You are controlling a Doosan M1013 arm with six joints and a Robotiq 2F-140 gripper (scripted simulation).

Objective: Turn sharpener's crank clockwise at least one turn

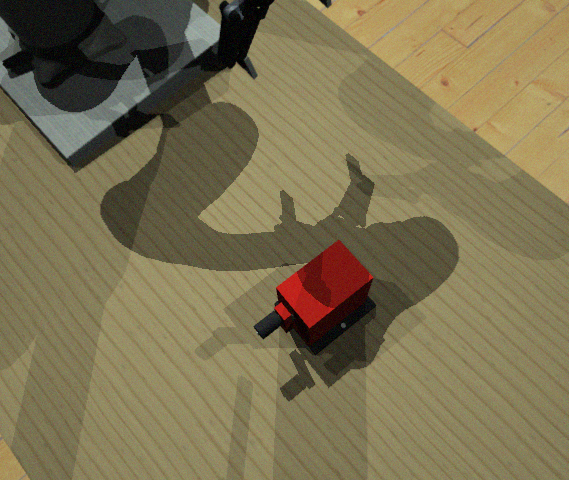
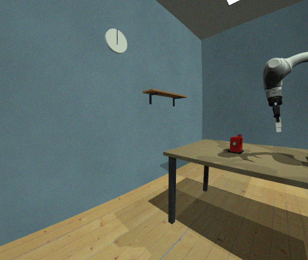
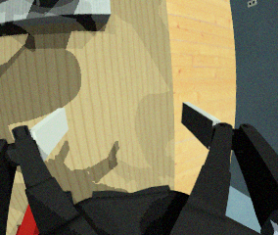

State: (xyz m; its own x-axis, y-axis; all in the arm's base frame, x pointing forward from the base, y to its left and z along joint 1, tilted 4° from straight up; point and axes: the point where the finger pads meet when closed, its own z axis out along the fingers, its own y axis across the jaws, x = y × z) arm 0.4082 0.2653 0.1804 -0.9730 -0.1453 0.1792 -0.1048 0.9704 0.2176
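Now: the crank knob 33 cm ahead of my hand, 24 cm to the right of it and 10 cm below it. Also, from my hand: sharpener crank (33 cm ahead, 24 cm to the right, 11 cm below).
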